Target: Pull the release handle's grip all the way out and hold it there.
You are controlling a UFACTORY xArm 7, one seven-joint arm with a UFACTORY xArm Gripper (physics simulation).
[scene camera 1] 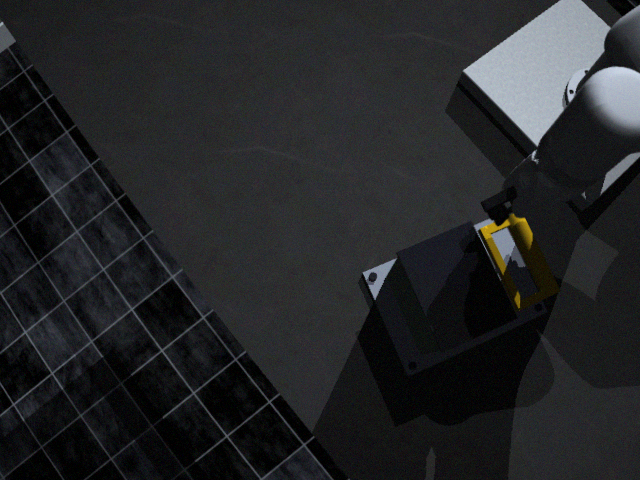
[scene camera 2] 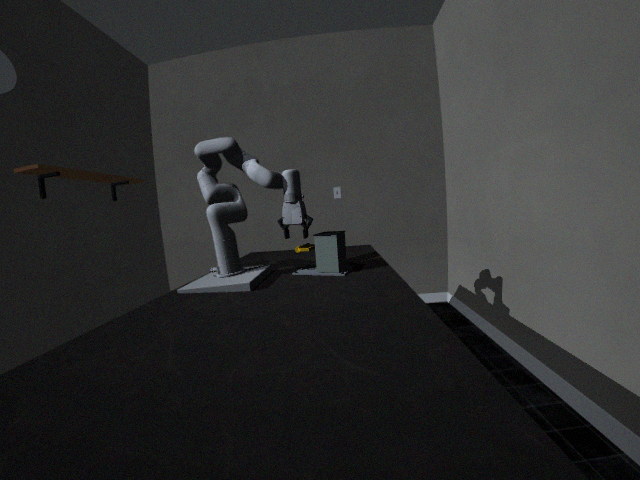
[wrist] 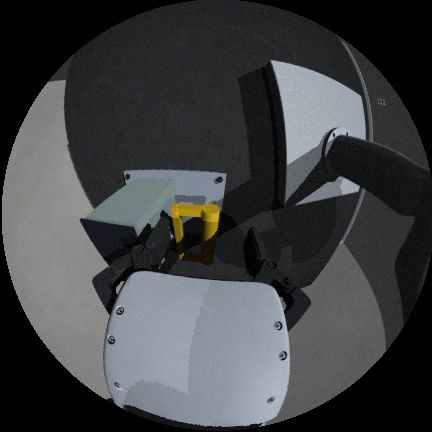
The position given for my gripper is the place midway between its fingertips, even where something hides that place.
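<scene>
There is my gripper [scene camera 1: 524, 203], which the wrist view shows too [wrist: 207, 232]. I can also see a base plate [wrist: 190, 186].
</scene>
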